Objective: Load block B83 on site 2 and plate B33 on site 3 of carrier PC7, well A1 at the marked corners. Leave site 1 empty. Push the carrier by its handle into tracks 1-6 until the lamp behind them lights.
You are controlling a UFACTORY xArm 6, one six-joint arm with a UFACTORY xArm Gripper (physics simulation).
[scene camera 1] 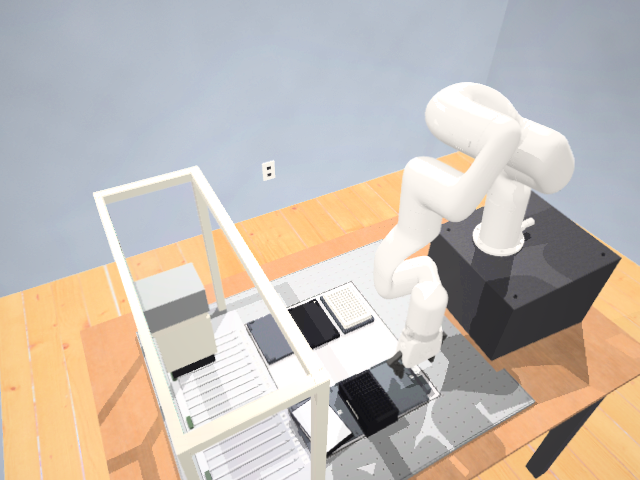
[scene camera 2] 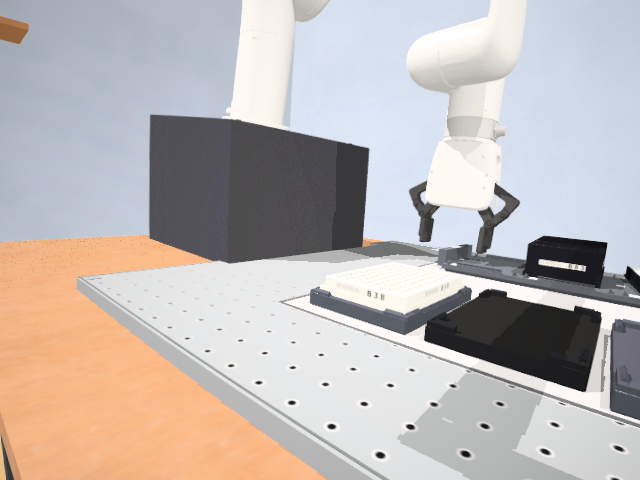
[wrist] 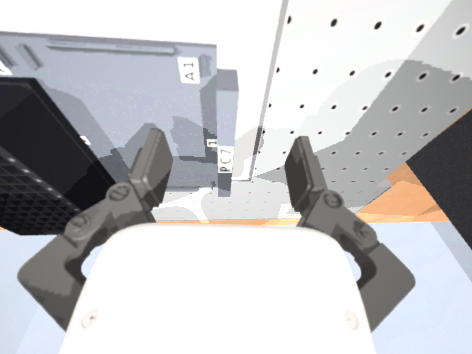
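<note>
Carrier PC7 [scene camera 1: 417, 388] [wrist: 150, 95] lies on the deck, with bare site 1 at its handle end. Its upright handle [scene camera 2: 454, 254] [wrist: 227, 120] bears the PC7 label. Black block B83 [scene camera 1: 369, 400] [scene camera 2: 566, 260] [wrist: 30, 190] stands on the middle site. A white plate [scene camera 1: 321, 424] sits on the far site; its label is not readable. My gripper [scene camera 1: 415, 364] [scene camera 2: 453, 245] [wrist: 230, 147] is open and empty, above the handle end. In the wrist view the handle shows between the fingers, with a gap below them. The grooved tracks [scene camera 1: 222, 379] lie at the left.
White plate B38 [scene camera 1: 346, 305] [scene camera 2: 392, 284] sits on a grey nest. A black nest [scene camera 1: 313, 322] [scene camera 2: 516, 325] and a grey nest [scene camera 1: 268, 338] [scene camera 2: 626, 356] stand beside it. A cream frame [scene camera 1: 255, 268] rises over the tracks. Small green lamps [scene camera 1: 189, 422] are at the tracks' far end.
</note>
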